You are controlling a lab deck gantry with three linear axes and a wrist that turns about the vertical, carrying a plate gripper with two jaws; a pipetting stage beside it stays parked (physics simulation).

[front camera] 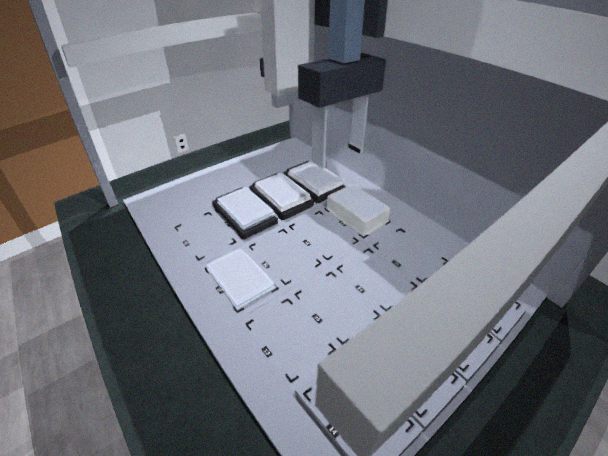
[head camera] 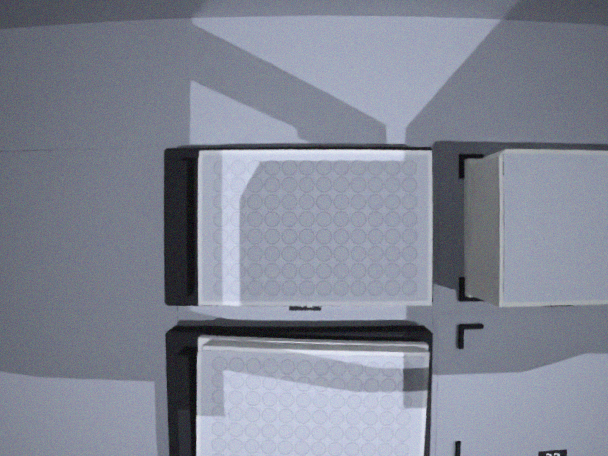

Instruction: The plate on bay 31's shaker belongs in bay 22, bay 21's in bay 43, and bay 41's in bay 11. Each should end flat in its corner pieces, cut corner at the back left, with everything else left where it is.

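Pixels of known places: gripper, fingertip midpoint: (front camera: 337, 156); robot's base, link origin: (front camera: 176, 227).
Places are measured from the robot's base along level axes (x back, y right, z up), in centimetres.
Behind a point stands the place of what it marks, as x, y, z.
My gripper (front camera: 337, 158) @[-19.4, -31.9, 16.0] is open and empty, high above bay 41 at the back; its jaws do not show in the head view. Bay 41's plate (front camera: 312, 181) @[-9.0, -33.8, 3.6] (head camera: 325, 225) @[-7.5, -36.6, 3.7] lies on a black shaker (front camera: 330, 193) (head camera: 175, 225). Bay 31's plate (front camera: 278, 190) @[-7.0, -24.7, 3.7] (head camera: 310, 415) @[-6.7, -26.4, 3.7] sits slightly turned on the middle shaker (front camera: 296, 209) @[-13.7, -25.1, 1.7] (head camera: 176, 380) @[0.7, -28.0, 3.1]. Bay 21's plate (front camera: 245, 206) @[-7.5, -15.0, 3.7] lies on the left shaker (front camera: 246, 232) @[-13.6, -11.5, 1.9] in the front view. Bays 11 (front camera: 186, 243) @[-6.6, 0.2, 0.0], 22 (front camera: 265, 264) @[-22.7, -10.4, 0.0] and 43 (front camera: 396, 263) @[-39.2, -31.8, 0.0] show their labels and corner pieces, without plates. The cut corners cannot be made out.
A tall cream block (front camera: 357, 207) @[-24.2, -34.6, 4.2] (head camera: 555, 225) @[-19.6, -36.5, 4.2] stands in bay 42, right beside bay 41's shaker. Another plate (front camera: 241, 277) @[-23.8, -4.2, 1.4] lies in bay 12. A thick beige beam (front camera: 450, 280) @[-61.3, 1.8, 40.0] crosses the front right of the front view. The pipetting stage (front camera: 287, 50) stands beside my gripper.
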